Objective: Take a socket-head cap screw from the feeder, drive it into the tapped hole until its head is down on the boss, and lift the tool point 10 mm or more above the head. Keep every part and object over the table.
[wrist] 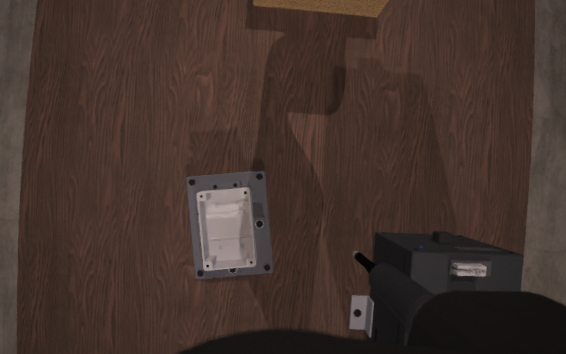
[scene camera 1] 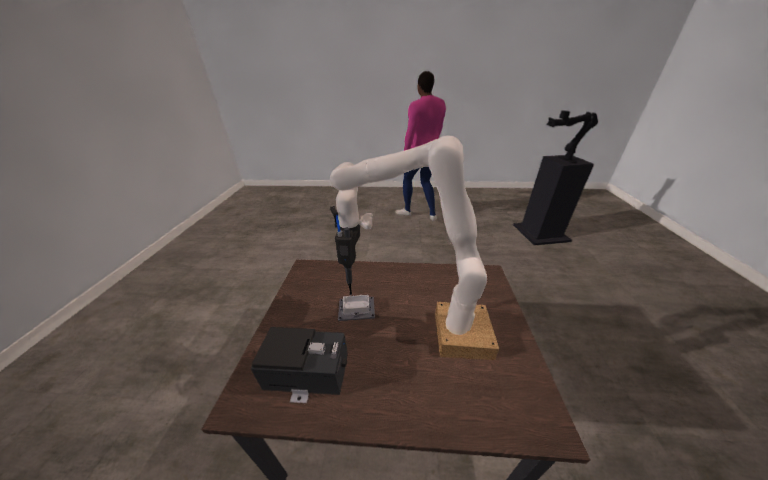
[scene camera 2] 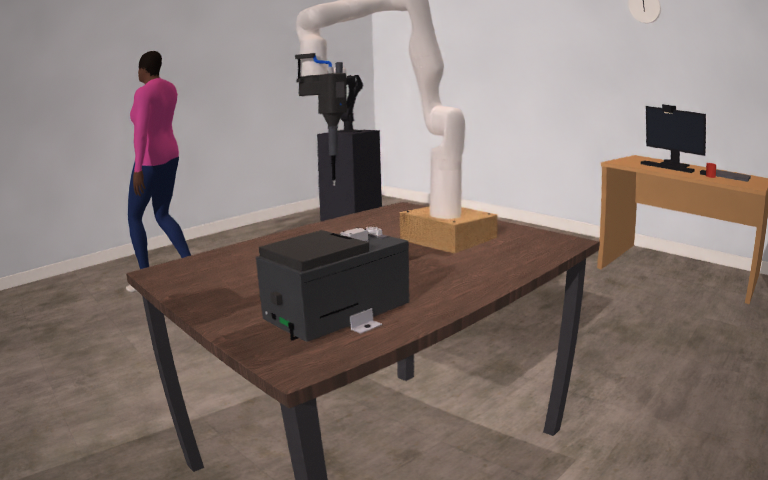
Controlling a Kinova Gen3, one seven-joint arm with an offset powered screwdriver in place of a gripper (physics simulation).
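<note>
My screwdriver (scene camera 1: 350,293) (scene camera 2: 334,182) (wrist: 356,254) points down, with a small light-coloured screw at its dark bit's tip. The tip is in the air; in scene camera 1 it appears just above the back left of the white open housing (scene camera 1: 356,305) (wrist: 202,235). The housing has small holes in its corner bosses and sits on a grey plate (scene camera 1: 341,315) (wrist: 193,250). In scene camera 2 the housing is hidden behind the black feeder (scene camera 1: 283,348) (scene camera 2: 356,277) (wrist: 430,270). A light pick-up block (scene camera 1: 334,349) (scene camera 2: 373,231) (wrist: 469,270) is on the feeder's top.
A small metal angle bracket (scene camera 1: 299,396) (scene camera 2: 365,321) (wrist: 360,312) is beside the feeder. The arm stands on a wooden block (scene camera 1: 475,345) (scene camera 2: 470,233) (wrist: 320,6) at the table's right in scene camera 1. A person in pink (scene camera 1: 425,121) (scene camera 2: 155,121) stands beyond the table.
</note>
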